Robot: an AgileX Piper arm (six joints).
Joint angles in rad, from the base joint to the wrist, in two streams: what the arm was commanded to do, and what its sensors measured. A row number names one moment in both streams.
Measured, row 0: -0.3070 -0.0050 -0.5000 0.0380 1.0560 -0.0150
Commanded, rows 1 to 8: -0.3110 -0.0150 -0.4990 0.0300 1.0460 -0.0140; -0.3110 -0.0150 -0.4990 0.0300 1.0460 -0.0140; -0.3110 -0.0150 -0.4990 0.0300 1.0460 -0.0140; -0.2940 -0.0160 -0.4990 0.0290 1.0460 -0.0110; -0.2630 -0.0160 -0.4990 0.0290 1.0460 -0.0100; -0.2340 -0.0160 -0.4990 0.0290 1.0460 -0.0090; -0.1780 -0.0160 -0.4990 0.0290 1.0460 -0.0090; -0.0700 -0.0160 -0.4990 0.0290 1.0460 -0.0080
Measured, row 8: -0.1350 -0.0050 -0.5000 0.0350 1.0560 -0.0110
